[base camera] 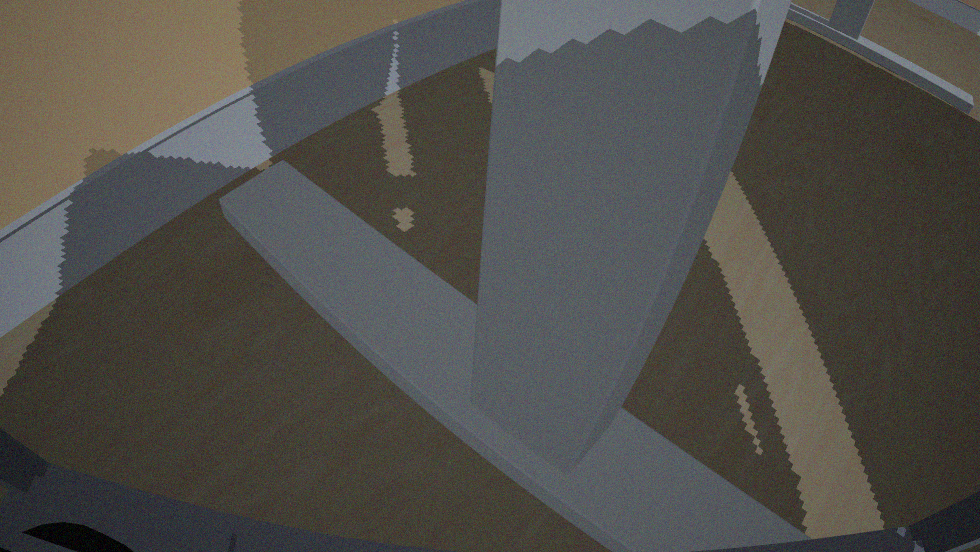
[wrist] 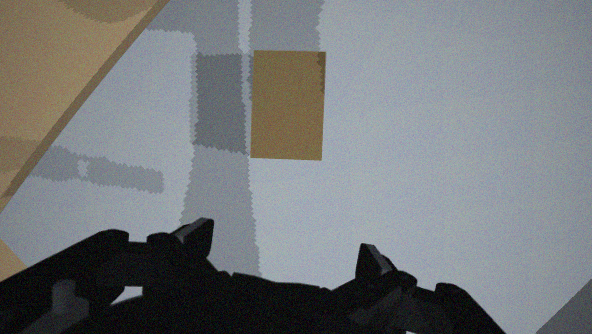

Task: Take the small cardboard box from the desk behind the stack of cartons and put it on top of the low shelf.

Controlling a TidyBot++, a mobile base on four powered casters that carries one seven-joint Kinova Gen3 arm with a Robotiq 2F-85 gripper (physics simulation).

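Places are measured from the arm's base along level axes (x left, y back, z up), in metres.
Pixels of known places: gripper, fingertip midpoint: [wrist: 284,247].
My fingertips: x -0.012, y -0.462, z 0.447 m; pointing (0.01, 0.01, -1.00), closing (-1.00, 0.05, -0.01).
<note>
Ahead of a thing's pixels: the offset from my fingertips to its top centre. "pt": to the spot under its first point. Level surfaces: height alone.
The small cardboard box @[dx +0.013, dy -0.093, dz -0.073 m] [wrist: 287,105] is a brown rectangle on the pale desk top @[dz -0.123 m] [wrist: 450,150] in the wrist view, upper middle, seen from above. My gripper [wrist: 284,247] is open with nothing between its fingers. It hangs above the desk, and the box shows beyond the fingertips, between their left and right positions in the picture. The low shelf and the stack of cartons cannot be made out in either view. The gripper does not show in the base camera view.
In the wrist view the desk's edge runs diagonally at the left, with tan floor [wrist: 45,60] beyond it. A grey surface @[dz -0.123 m] [wrist: 572,312] shows at the bottom right corner. In the base camera view a broad grey desk leg @[pt dx -0.014, dy +0.221, dz -0.637 m] [base camera: 589,240] stands on a long grey foot [base camera: 370,294] close in front.
</note>
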